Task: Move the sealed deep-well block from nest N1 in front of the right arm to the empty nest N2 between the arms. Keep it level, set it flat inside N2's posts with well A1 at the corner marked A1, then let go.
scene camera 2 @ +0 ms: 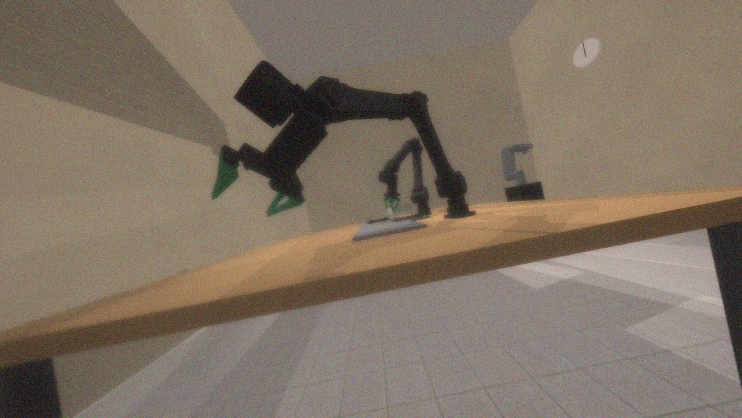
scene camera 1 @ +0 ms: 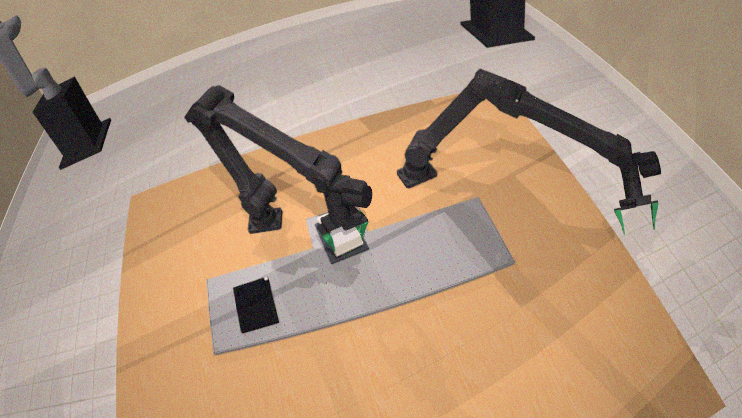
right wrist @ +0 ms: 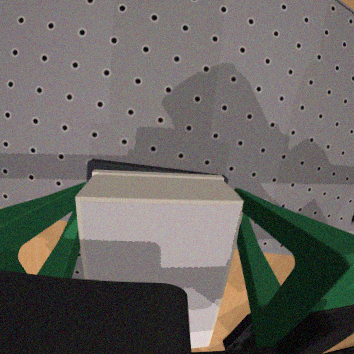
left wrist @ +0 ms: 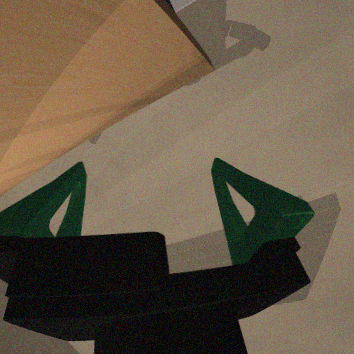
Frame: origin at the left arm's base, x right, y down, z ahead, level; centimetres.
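Where they show: left gripper, fingertip midpoint: (scene camera 2: 242, 206) (scene camera 1: 639, 232) (left wrist: 150, 165); right gripper, fingertip midpoint: (scene camera 2: 391, 210) (scene camera 1: 347, 244) (right wrist: 162, 194); left arm's base, origin of the base link: (scene camera 2: 459, 216) (scene camera 1: 417, 174); right arm's base, origin of the base link: (scene camera 2: 424, 214) (scene camera 1: 265, 221).
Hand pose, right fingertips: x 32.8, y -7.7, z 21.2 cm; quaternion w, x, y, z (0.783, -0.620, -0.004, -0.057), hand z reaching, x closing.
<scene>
Things, the pixels of their top centre, and the offset from my right fingertips. Level surfaces: height alone.
- pale deep-well block, middle of its top: (right wrist: 158, 297) (scene camera 1: 338, 225) (scene camera 2: 399, 204) dx +0.2, dy -2.4, dz -5.6 cm
- dark nest N2, middle of its top: (right wrist: 150, 256) (scene camera 1: 339, 233) (scene camera 2: 405, 215) dx +0.0, dy +4.2, dz -8.2 cm
- Nest N1, middle of its top: (scene camera 1: 253, 302) dx +32.6, dy +4.6, dz +2.9 cm
- grey perforated board, its level: dy +6.4 cm
- wooden table, its level: dy +7.7 cm
My right gripper (scene camera 1: 346, 236) (scene camera 2: 391, 205) (right wrist: 162, 194) is shut on the pale deep-well block (scene camera 1: 347, 245) (right wrist: 160, 225), fingers on two opposite sides. The block looks about level, over the dark nest N2 (scene camera 1: 338, 258) (right wrist: 150, 166). In the right wrist view N2's edge shows beyond the block, at a slight angle to it. I cannot tell whether the block touches the nest; the posts and the A1 mark are not readable. Nest N1 (scene camera 1: 255, 306) is a black plate without a block, a small white spot at one corner. My left gripper (scene camera 1: 639, 230) (scene camera 2: 240, 206) (left wrist: 150, 165) is open and empty, beyond the table edge.
Both nests are on a grey perforated board (scene camera 1: 415, 270) (right wrist: 150, 50) on the wooden table (scene camera 1: 363, 373) (scene camera 2: 311, 264). A grey arm (scene camera 1: 18, 67) on a black pedestal (scene camera 1: 70, 122) stands off the table, and another black pedestal (scene camera 1: 497, 23) stands at the back.
</scene>
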